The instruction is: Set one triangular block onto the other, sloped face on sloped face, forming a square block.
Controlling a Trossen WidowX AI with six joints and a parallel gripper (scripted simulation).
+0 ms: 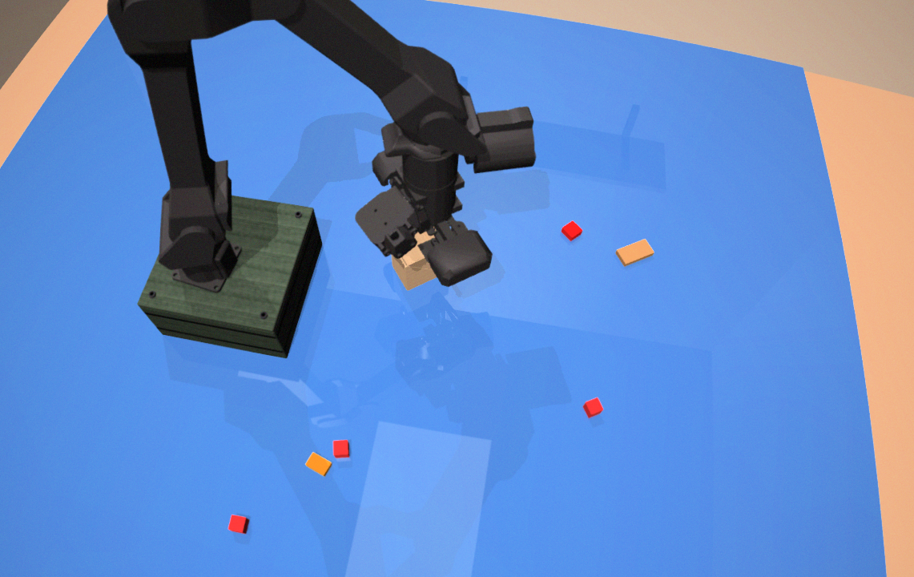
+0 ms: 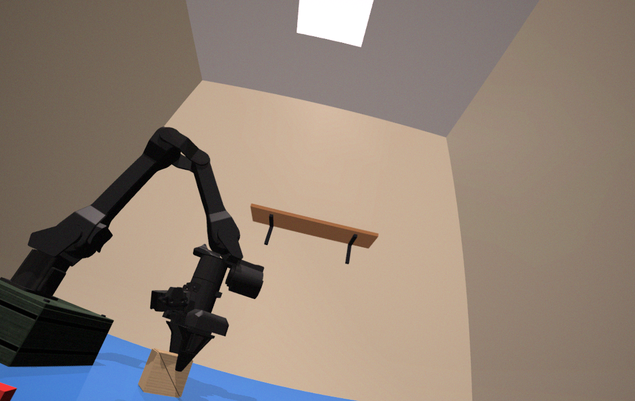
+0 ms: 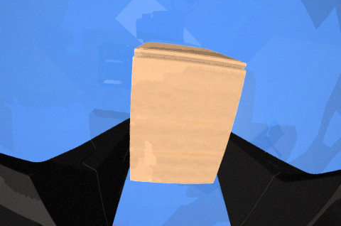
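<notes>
Right now the tan triangular block is 2 cm behind my gripper tip, 2 cm to the right of it and 2 cm below it.
</notes>
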